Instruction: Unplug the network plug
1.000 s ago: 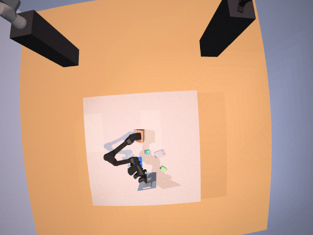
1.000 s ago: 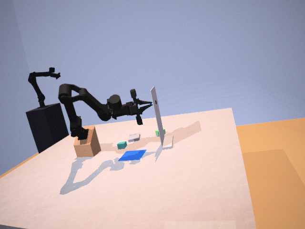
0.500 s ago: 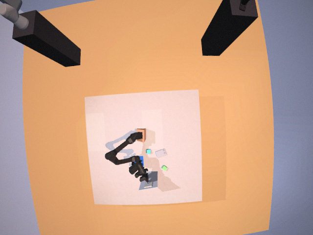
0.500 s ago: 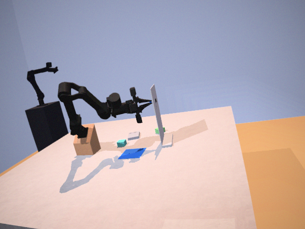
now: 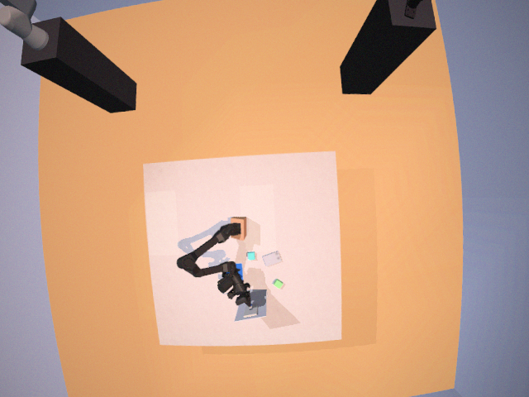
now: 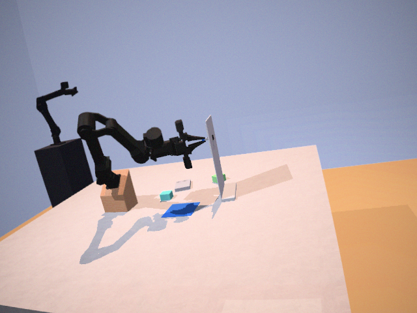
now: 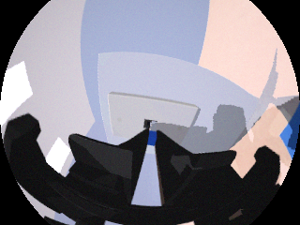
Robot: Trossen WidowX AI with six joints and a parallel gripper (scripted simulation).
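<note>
My gripper tip is now 110 mm past the blue marked square, 120 mm to the left of it and 230 mm above it. The rest, counted from my gripper tip: green cube: 30 mm behind, 170 mm to the left, 220 mm below; then network plug: right at my gripper tip; then grey upright panel: 30 mm ahead, 10 mm to the left, 90 mm below.
</note>
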